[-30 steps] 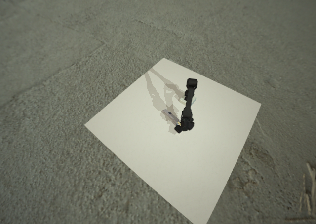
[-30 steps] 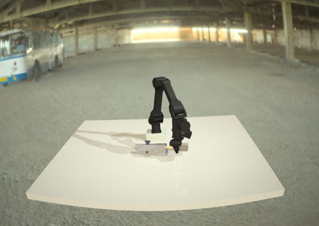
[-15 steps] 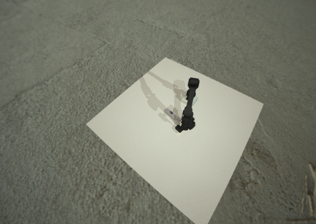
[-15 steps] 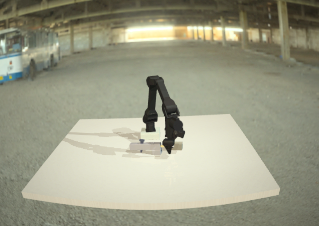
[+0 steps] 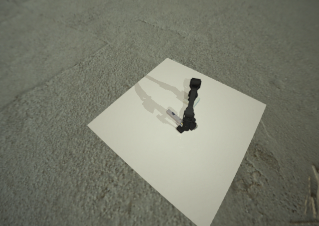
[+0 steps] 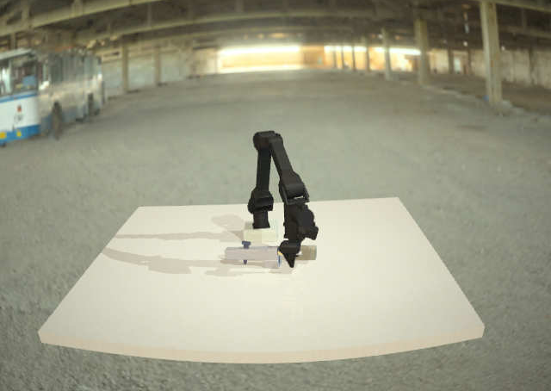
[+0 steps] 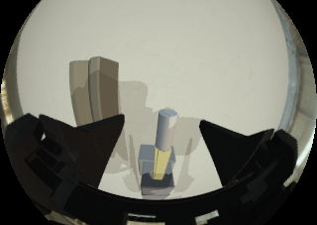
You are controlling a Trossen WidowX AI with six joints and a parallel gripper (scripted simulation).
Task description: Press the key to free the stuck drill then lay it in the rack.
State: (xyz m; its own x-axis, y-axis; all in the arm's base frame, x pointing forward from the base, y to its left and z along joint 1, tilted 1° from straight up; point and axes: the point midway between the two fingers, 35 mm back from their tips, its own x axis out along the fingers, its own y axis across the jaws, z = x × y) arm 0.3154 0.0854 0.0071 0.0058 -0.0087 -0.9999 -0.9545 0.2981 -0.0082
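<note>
The drill is 10 mm behind my gripper tip, 40 mm to the right of it and 30 mm above it. Round my gripper tip: tan rack: 70 mm behind, 50 mm to the left; then grey holder block: 40 mm behind, 130 mm to the right, 20 mm above; then blue key: 50 mm behind, 160 mm to the right, 40 mm above.
</note>
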